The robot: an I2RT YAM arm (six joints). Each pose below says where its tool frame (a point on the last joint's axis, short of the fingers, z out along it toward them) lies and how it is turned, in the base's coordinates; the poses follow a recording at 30 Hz.
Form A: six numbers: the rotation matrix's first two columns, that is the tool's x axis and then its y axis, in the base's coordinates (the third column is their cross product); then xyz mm.
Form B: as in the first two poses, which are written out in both.
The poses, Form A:
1: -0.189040 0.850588 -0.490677 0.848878 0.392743 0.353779 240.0 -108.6 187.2
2: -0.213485 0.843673 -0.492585 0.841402 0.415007 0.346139 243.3 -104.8 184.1
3: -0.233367 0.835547 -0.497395 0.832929 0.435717 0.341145 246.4 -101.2 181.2
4: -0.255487 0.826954 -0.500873 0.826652 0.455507 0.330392 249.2 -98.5 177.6
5: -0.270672 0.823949 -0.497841 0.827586 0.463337 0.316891 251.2 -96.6 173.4
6: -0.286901 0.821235 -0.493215 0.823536 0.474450 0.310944 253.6 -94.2 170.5
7: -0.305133 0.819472 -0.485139 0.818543 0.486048 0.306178 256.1 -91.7 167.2
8: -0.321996 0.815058 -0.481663 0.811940 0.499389 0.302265 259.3 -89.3 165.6
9: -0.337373 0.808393 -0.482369 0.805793 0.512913 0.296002 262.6 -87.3 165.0
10: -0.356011 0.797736 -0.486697 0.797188 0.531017 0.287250 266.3 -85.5 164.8
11: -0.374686 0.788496 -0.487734 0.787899 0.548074 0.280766 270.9 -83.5 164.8
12: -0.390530 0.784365 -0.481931 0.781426 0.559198 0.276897 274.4 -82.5 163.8
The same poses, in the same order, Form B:
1: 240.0 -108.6 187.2 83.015 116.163 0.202
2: 243.3 -104.8 184.1 81.547 117.450 0.270
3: 246.4 -101.2 181.2 80.065 118.370 0.310
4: 249.2 -98.5 177.6 78.720 119.536 0.036
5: 251.2 -96.6 173.4 78.377 120.604 -0.443
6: 253.6 -94.2 170.5 77.722 121.622 -0.285
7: 256.1 -91.7 167.2 77.069 122.814 0.117
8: 259.3 -89.3 165.6 76.173 123.785 0.398
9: 262.6 -87.3 165.0 75.196 124.600 0.334
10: 266.3 -85.5 164.8 73.803 125.495 0.071
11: 270.9 -83.5 164.8 72.498 126.443 0.077
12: 274.4 -82.5 163.8 71.744 127.425 0.387
